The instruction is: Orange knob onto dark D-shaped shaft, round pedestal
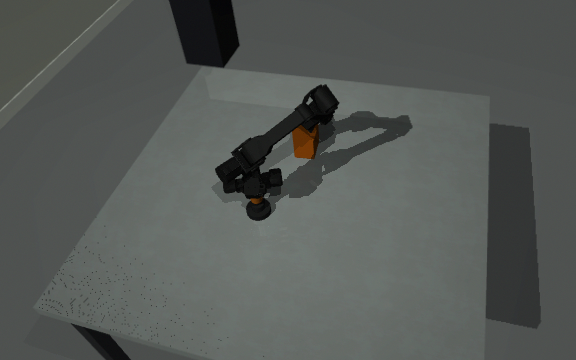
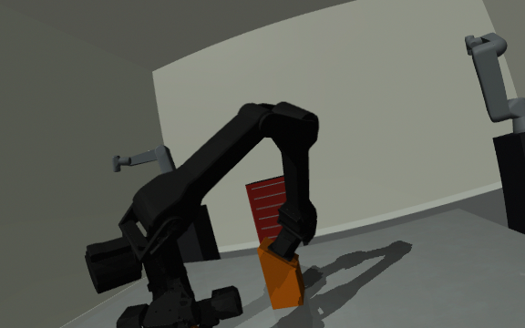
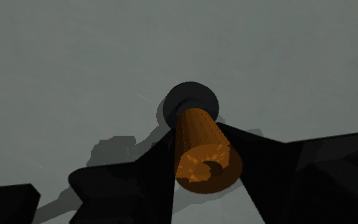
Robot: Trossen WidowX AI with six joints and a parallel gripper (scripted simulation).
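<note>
The pedestal is 40 mm below my gripper tip. Round my gripper tip: orange knob (20 mm above).
</note>
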